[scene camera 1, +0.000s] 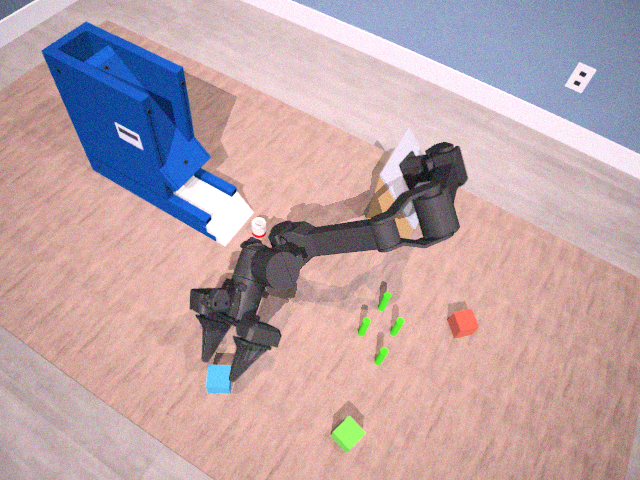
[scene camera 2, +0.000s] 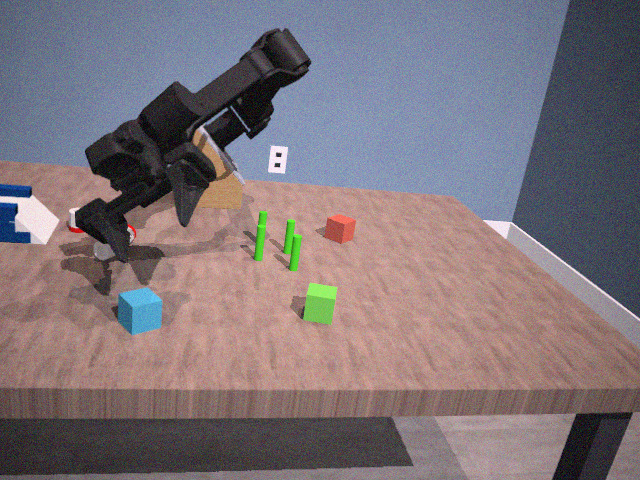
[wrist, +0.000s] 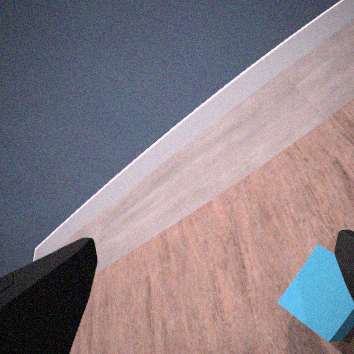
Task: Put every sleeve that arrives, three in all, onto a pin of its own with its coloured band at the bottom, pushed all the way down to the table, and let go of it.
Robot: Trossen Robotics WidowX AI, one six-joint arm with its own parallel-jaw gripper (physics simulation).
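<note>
A white sleeve (scene camera 1: 258, 226) (scene camera 2: 74, 219) stands upright off the chute's end, its red band at the bottom. In scene camera 2, parts of two more sleeves show behind a finger: a white end (scene camera 2: 102, 251) and a red-banded part (scene camera 2: 132, 234); they are hidden under the arm in scene camera 1. Four bare green pins stand on the table, among them the front pin (scene camera 1: 381, 356) (scene camera 2: 294, 253) and the rear pin (scene camera 1: 384, 301) (scene camera 2: 263, 218). My gripper (scene camera 1: 219, 369) (scene camera 2: 154, 242) (wrist: 221, 249) is open and empty, above the table near the blue cube, left of the pins.
A blue dispenser (scene camera 1: 108, 118) with a white chute (scene camera 1: 224, 217) (scene camera 2: 38, 221) is at the left. A blue cube (scene camera 1: 218, 379) (scene camera 2: 139, 311) (wrist: 315, 295), green cube (scene camera 1: 348, 433) (scene camera 2: 320, 303), red cube (scene camera 1: 463, 323) (scene camera 2: 340, 228) and wooden wedge (scene camera 2: 224, 196) stand on the table.
</note>
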